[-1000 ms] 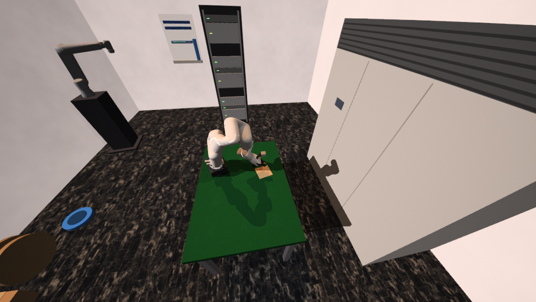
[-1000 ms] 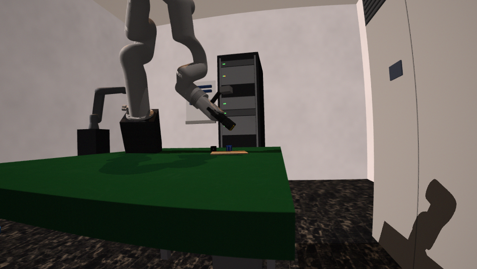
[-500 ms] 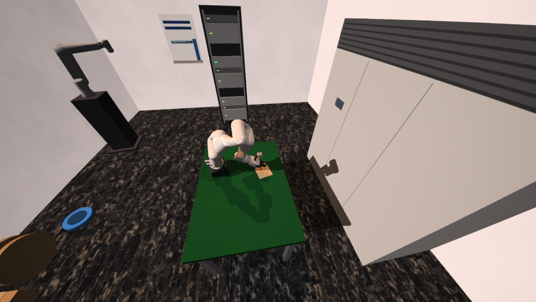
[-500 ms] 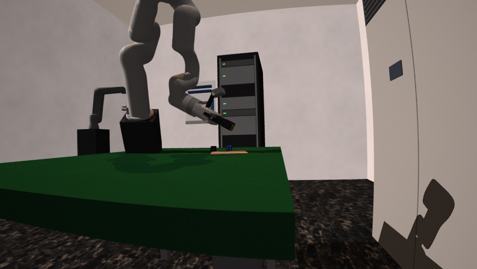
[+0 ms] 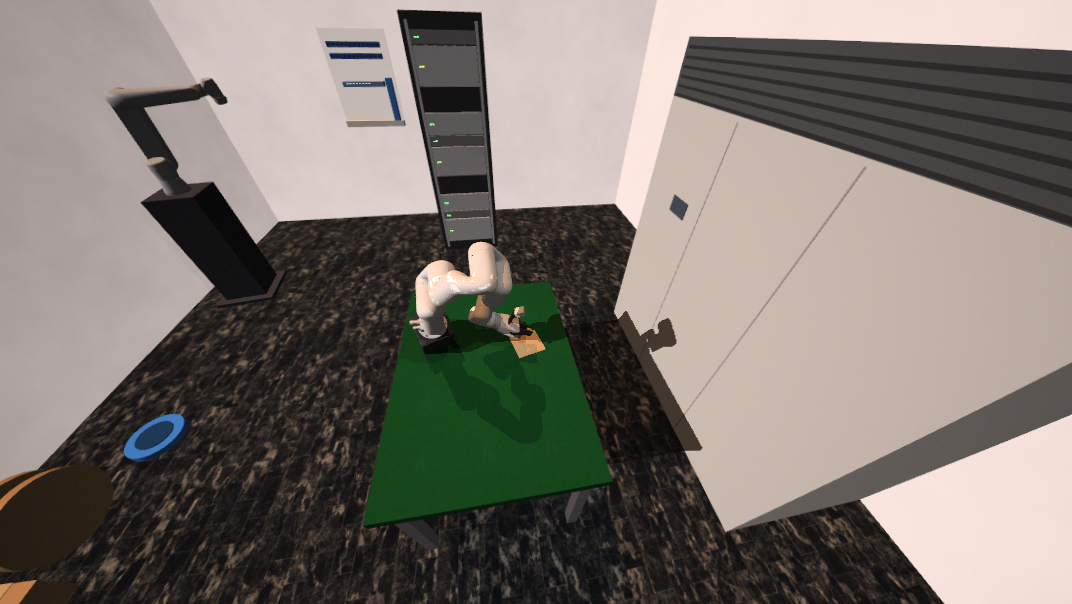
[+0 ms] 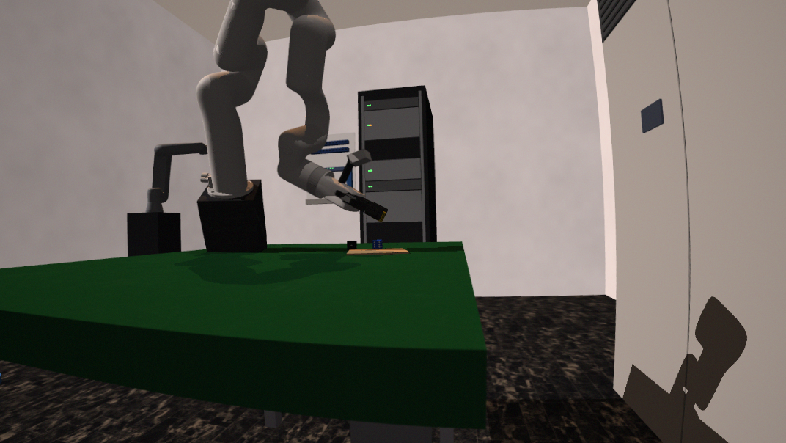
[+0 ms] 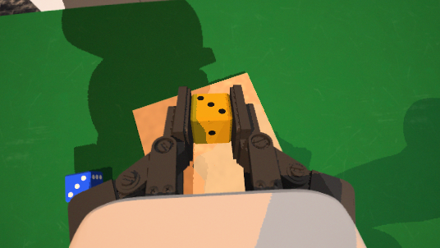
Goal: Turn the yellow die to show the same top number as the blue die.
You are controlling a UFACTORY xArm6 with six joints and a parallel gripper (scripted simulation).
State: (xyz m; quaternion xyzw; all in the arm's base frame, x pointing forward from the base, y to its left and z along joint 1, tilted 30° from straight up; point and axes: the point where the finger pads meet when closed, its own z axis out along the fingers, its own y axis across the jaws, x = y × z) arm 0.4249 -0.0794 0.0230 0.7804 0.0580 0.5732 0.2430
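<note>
Right now my hand is 100 mm above the mat. Also, from my hand: black die: 110 mm to the left, 90 mm below, 80 mm behind; then yellow die: 10 mm below, 10 mm ahead; then blue die: 130 mm to the left, 90 mm below, 10 mm behind.
</note>
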